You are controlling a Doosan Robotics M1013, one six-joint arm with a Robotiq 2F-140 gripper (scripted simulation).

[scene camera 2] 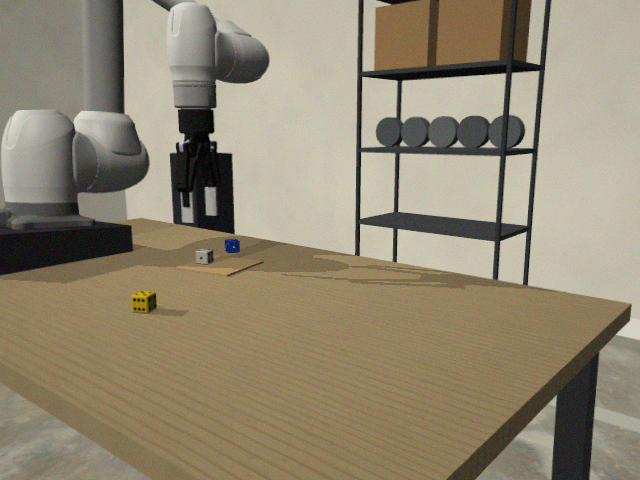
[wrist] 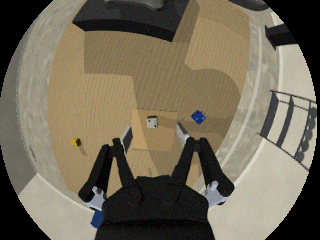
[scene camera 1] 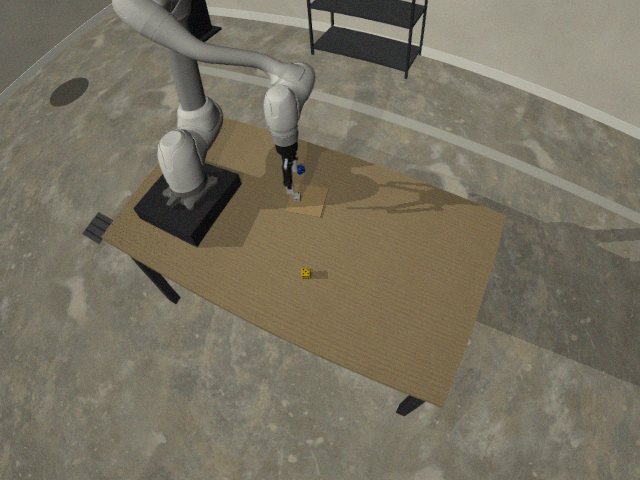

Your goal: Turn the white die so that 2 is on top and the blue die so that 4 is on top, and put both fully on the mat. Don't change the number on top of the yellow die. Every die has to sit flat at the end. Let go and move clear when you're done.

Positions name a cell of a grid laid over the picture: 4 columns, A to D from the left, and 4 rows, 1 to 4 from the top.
Labels:
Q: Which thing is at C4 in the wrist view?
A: The gripper.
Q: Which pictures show the thin tan mat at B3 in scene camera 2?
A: Scene camera 2, the wrist view and scene camera 1: all of them.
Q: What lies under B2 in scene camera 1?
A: A thin tan mat.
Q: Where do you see a thin tan mat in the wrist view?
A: At C3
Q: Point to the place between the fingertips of the gripper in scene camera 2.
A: B2

